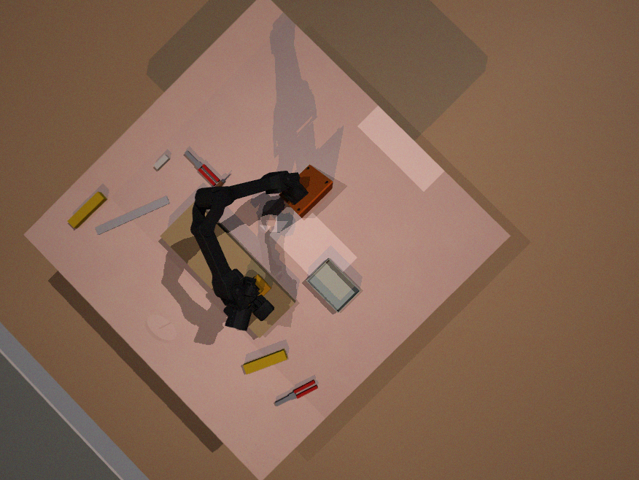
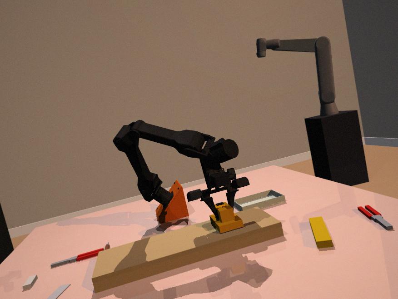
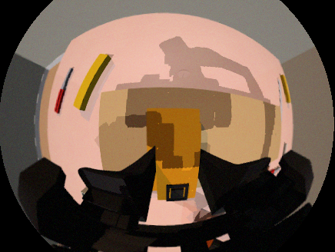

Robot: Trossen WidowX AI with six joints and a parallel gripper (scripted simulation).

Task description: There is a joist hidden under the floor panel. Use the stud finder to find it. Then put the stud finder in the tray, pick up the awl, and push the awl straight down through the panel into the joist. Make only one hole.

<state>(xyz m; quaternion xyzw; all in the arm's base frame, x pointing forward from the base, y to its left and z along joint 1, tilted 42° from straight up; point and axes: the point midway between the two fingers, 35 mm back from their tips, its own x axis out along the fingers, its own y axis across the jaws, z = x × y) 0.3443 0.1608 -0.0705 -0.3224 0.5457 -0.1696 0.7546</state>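
My gripper tip is now 40 mm past the indicator window and 30 mm below it. Also, from my gripper tip: grey tray: 250 mm behind, 160 mm to the left, 50 mm below; awl: 160 mm behind, 400 mm to the right, 60 mm below; stud finder: 20 mm behind, 20 mm above.
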